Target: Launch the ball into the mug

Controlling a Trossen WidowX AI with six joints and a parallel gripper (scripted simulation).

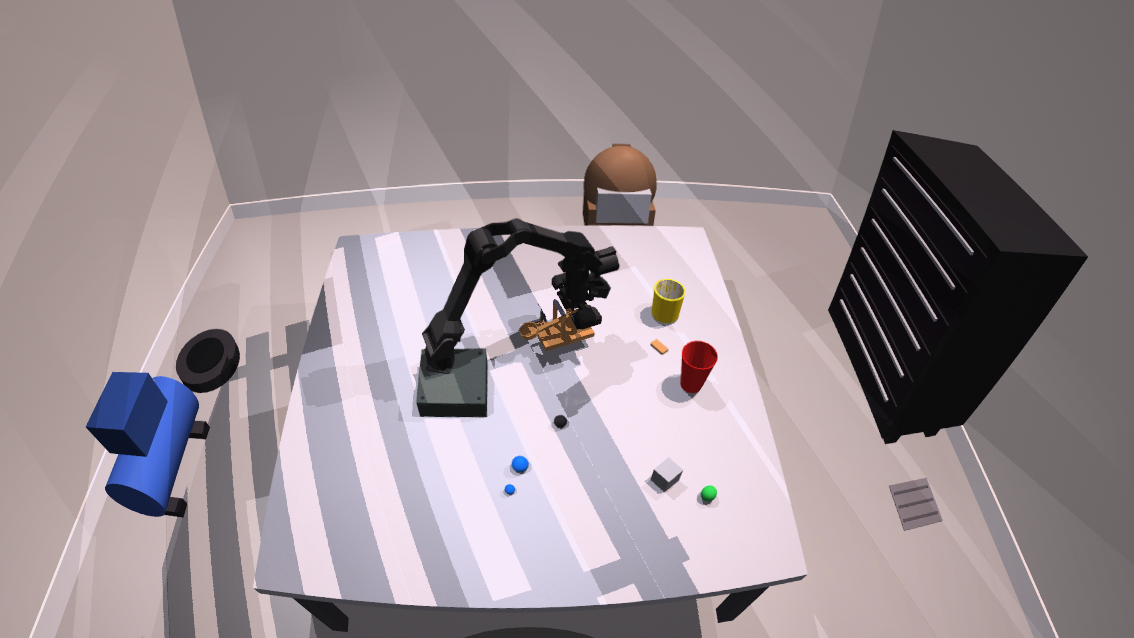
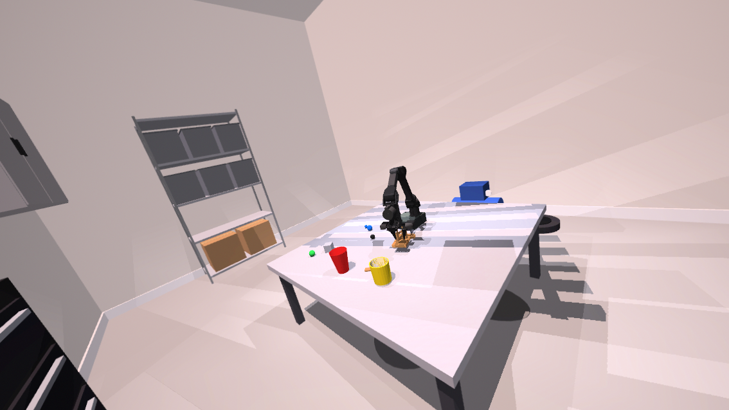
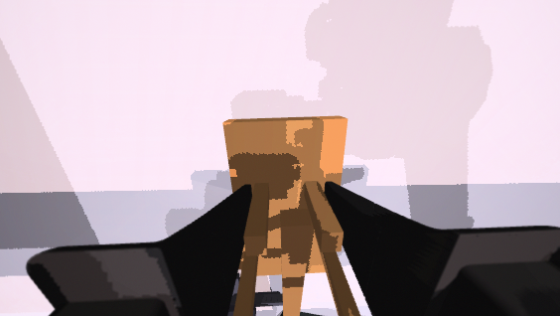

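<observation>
Right now my gripper tip is 29 cm to the left of the black ball and 5 cm above it. Round my gripper tip: yellow mug (25 cm ahead, 14 cm to the left, 4 cm below); wooden catapult (6 cm behind, 3 cm to the right, 2 cm above); small orange block (24 cm ahead, 6 cm below, 1 cm to the left).
</observation>
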